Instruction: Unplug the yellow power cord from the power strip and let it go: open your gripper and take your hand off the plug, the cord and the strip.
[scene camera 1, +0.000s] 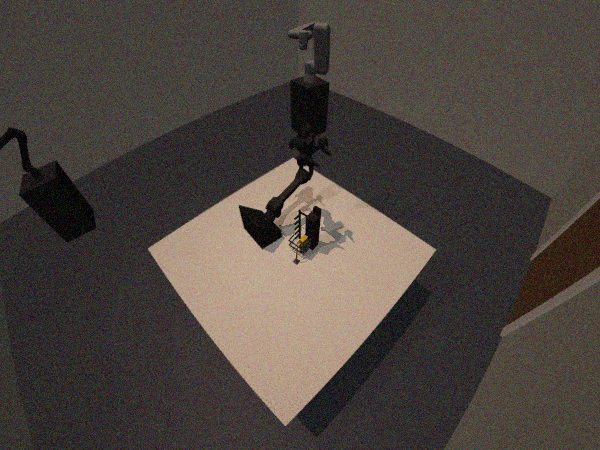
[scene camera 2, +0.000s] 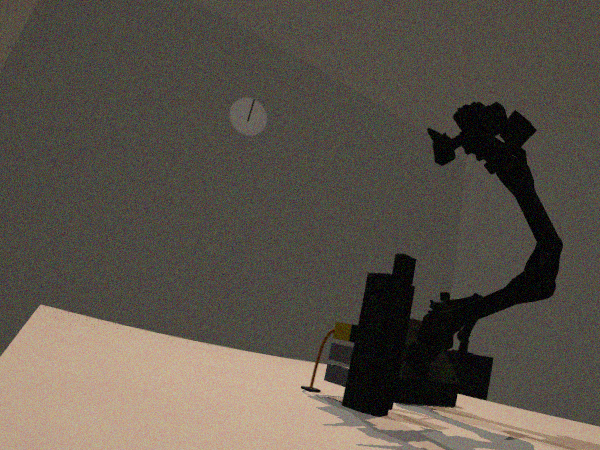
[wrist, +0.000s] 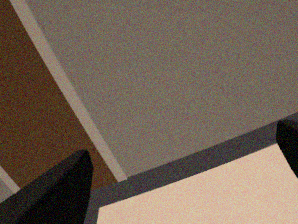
My gripper (scene camera 2: 442, 120) is open, with nothing in its grasp.
My gripper shows as well in the wrist view (wrist: 183, 145).
